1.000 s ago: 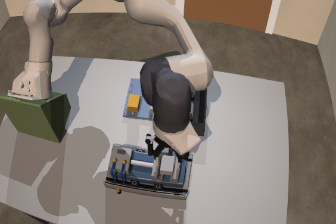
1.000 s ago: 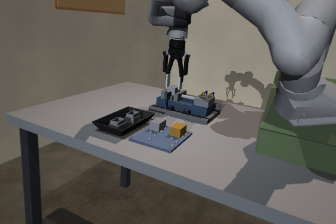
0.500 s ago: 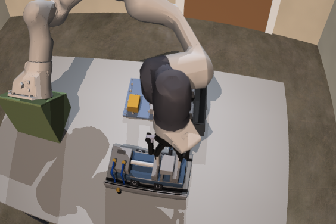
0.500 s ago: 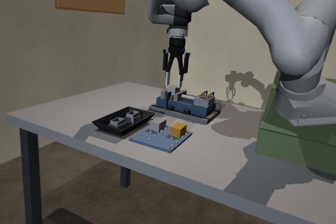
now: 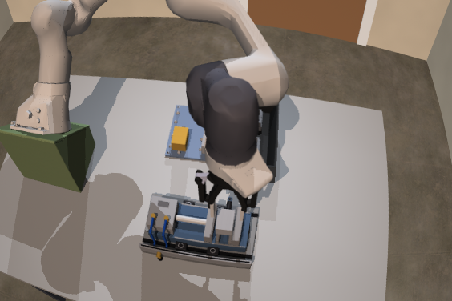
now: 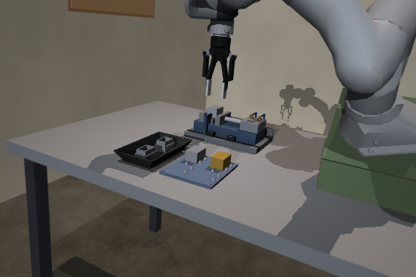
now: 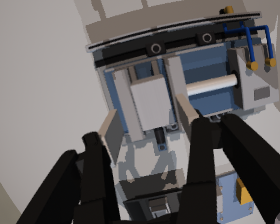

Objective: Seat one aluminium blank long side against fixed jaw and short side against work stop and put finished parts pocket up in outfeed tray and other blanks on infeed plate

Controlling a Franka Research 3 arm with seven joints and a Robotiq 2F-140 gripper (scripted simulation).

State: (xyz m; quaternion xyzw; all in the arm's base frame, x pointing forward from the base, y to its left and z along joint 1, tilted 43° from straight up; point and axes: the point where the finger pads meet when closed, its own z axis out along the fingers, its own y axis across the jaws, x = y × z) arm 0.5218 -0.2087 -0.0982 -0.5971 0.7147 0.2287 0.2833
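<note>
Right now my hand is 15 cm above the blue vise, 7 cm past it and 1 cm to the right of it. The rest, counted from my hand: brass blank: 30 cm to the left, 16 cm below, 14 cm behind; then aluminium blank: 30 cm to the left, 16 cm below, 5 cm behind.
</note>
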